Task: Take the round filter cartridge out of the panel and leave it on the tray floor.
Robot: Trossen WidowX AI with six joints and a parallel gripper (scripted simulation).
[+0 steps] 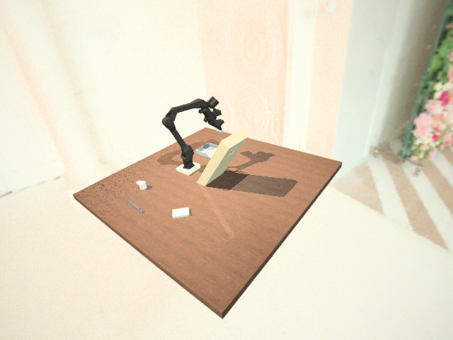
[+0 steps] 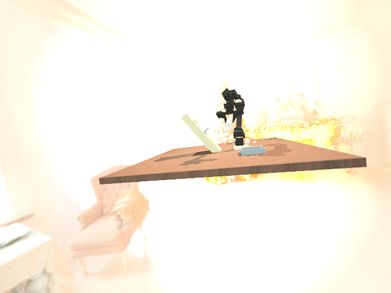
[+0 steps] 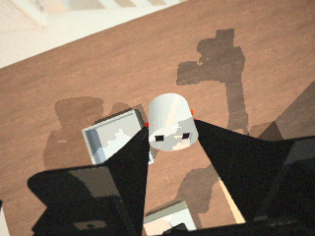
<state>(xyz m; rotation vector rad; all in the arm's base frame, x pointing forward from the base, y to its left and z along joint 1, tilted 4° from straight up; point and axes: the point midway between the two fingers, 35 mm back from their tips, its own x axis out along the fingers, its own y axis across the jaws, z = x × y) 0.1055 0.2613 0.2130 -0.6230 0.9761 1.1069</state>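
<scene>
Right now the light blue tray is 21 cm below my gripper tip, 13 cm behind it and 1 cm to the left of it. Round my gripper tip: round white filter cartridge right at my gripper tip; flat white block 66 cm to the right, 21 cm below, 17 cm ahead.
</scene>
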